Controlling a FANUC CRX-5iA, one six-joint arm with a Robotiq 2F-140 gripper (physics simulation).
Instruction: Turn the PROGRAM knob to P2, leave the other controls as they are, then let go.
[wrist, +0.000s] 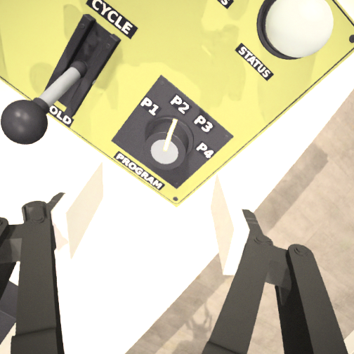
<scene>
my gripper: 158, 184
yellow panel: 229, 77
</scene>
